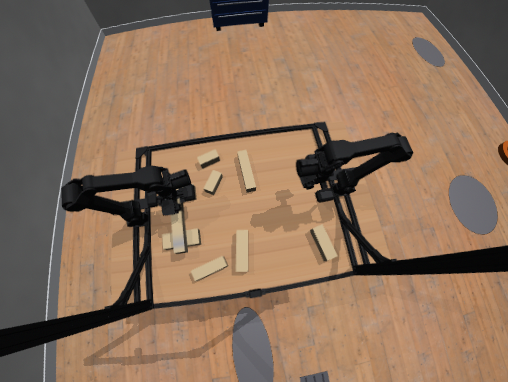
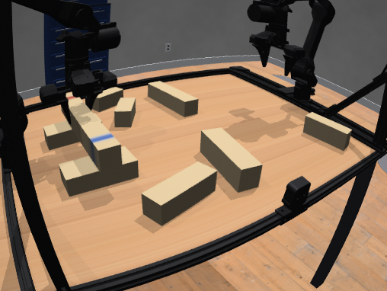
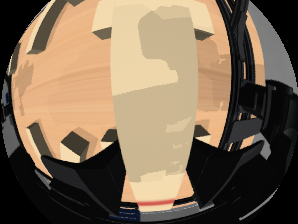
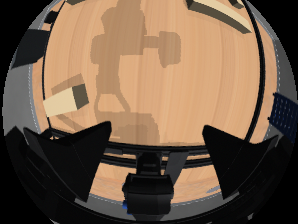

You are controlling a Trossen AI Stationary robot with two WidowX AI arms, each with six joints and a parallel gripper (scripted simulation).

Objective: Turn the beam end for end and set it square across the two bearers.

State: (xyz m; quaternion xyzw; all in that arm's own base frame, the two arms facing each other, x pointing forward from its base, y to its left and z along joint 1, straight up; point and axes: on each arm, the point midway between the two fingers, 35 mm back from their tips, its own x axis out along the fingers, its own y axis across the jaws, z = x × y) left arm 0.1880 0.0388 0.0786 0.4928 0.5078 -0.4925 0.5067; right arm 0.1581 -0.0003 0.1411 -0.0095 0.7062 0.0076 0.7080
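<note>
My left gripper is now 5 cm past the beam and 2 cm above it.
</note>
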